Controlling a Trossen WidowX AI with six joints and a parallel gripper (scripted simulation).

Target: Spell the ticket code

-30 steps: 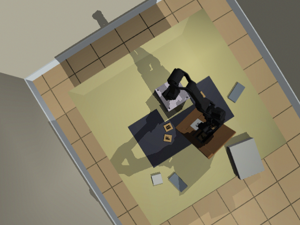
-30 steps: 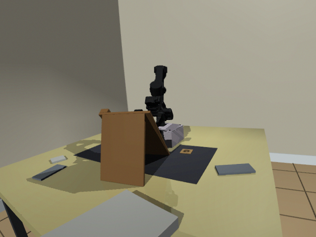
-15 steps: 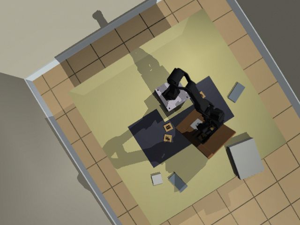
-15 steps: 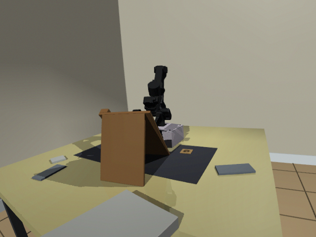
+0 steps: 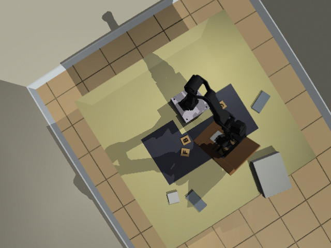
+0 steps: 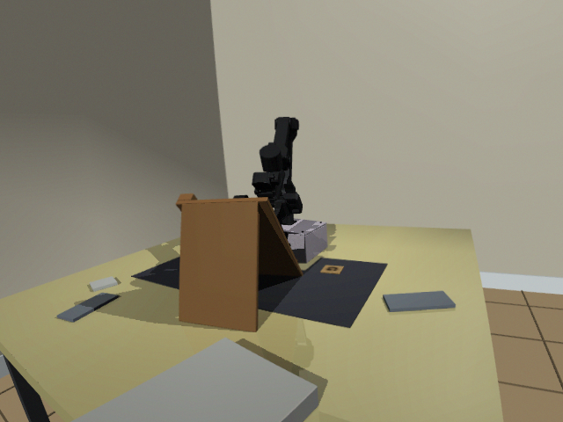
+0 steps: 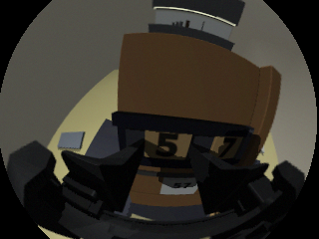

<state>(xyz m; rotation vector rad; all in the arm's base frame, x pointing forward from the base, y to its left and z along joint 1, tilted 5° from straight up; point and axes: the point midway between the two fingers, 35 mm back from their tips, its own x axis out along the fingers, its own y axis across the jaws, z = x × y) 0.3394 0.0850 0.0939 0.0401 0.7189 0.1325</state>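
Now: the white ticket 8 cm below my gripper tip, 6 cm behind it and 5 cm to the right of it. The rest, counted from my gripper tip: dark mat: 18 cm below, 16 cm behind, 10 cm to the right; then small white block: 55 cm to the right, 17 cm below, 12 cm ahead; then large grey box: 42 cm ahead, 16 cm below, 11 cm to the left.
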